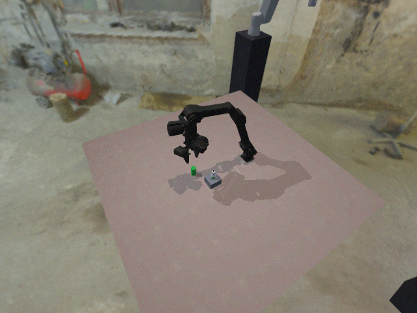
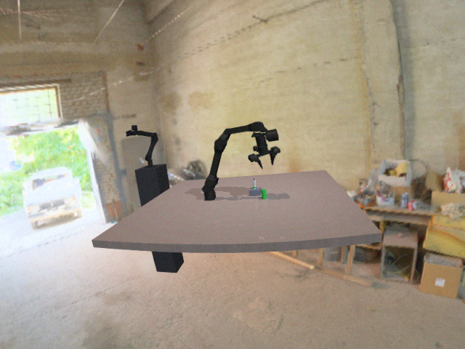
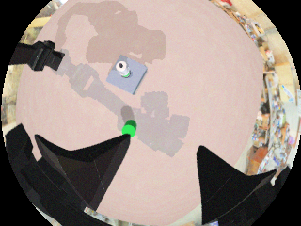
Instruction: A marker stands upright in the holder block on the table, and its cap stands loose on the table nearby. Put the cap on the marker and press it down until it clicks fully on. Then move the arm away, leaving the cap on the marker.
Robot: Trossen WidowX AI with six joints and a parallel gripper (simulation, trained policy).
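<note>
Right now my gripper tip is 15 cm above the green cap, 5 cm to the left of it and 3 cm past it. From my gripper tip the other things lie so: grey holder block (16 cm below, 9 cm behind, 6 cm to the left).
</note>
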